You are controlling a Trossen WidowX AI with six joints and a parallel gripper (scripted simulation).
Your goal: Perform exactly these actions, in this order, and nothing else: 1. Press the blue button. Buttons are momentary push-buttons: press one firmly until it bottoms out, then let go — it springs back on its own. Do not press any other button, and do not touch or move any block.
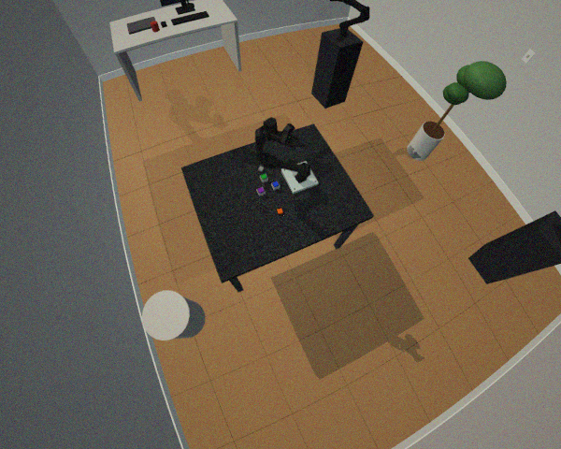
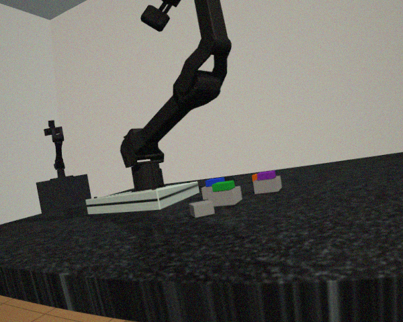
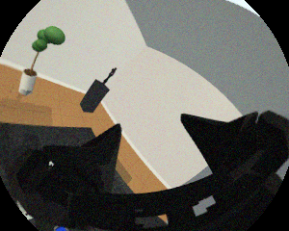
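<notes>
The blue button lies 47 cm below my gripper tip, 11 cm to the right of it and 9 cm ahead of it. The rest, counted from my gripper tip: green button: 47 cm below, 21 cm to the right, 13 cm ahead; then orange block: 49 cm below, 16 cm ahead, 7 cm to the left; then purple button: 47 cm below, 20 cm ahead, 12 cm to the right.
</notes>
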